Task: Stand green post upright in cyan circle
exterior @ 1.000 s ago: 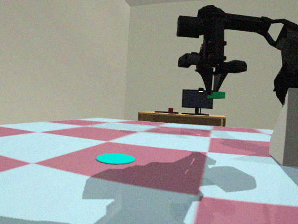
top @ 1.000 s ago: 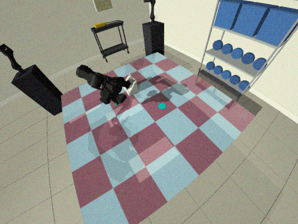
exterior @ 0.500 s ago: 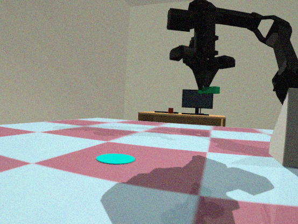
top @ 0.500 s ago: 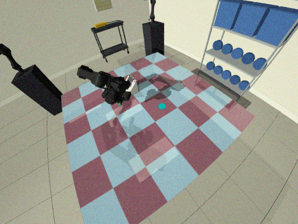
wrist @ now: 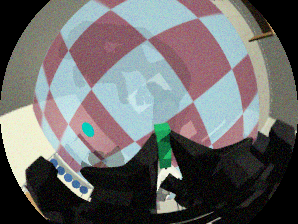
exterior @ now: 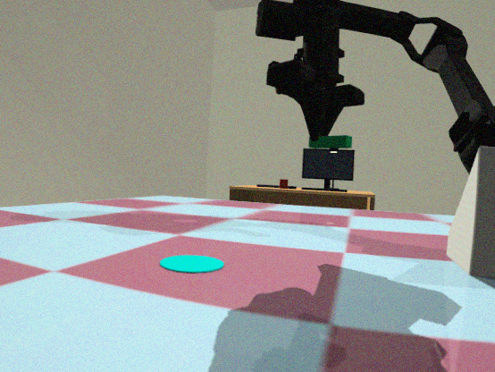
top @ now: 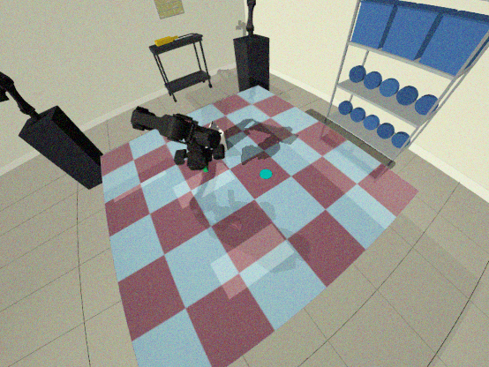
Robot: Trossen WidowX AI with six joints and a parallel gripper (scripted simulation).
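Now: gripper tip 2 cm past the green post and 1 cm to the right of it. Also, from my gripper tip: cyan circle (25 cm to the left, 14 cm below, 7 cm ahead).
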